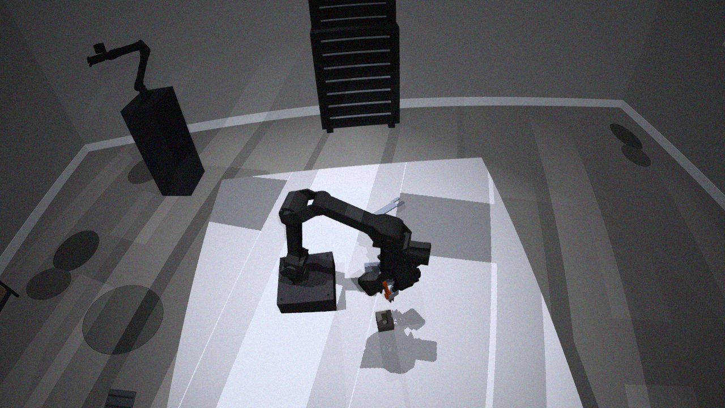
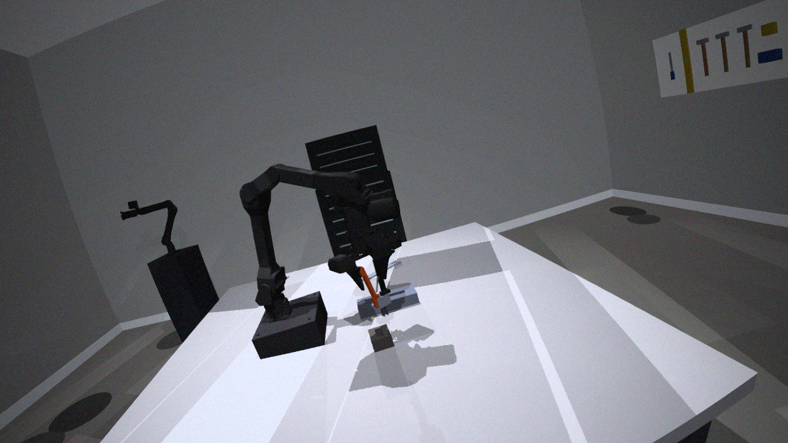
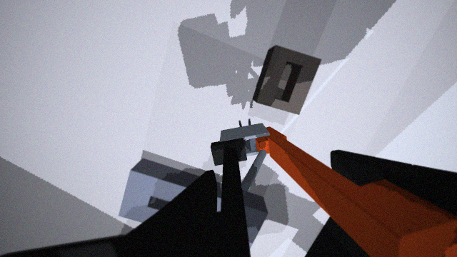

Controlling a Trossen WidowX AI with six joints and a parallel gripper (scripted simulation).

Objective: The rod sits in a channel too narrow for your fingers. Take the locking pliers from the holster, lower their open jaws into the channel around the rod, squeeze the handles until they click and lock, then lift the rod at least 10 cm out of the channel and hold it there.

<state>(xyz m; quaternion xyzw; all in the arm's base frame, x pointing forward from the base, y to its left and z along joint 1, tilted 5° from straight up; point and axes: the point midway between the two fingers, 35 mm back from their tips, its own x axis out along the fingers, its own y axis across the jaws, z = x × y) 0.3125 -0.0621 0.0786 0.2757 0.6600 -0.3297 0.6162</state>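
Right now my gripper tip is 140 mm to the right of the channel block and 120 mm above it. Also, from my gripper tip: thin grey plate (10 mm behind, 470 mm to the left, 140 mm below); then tan holster (10 mm behind, 60 mm to the right, 130 mm below).
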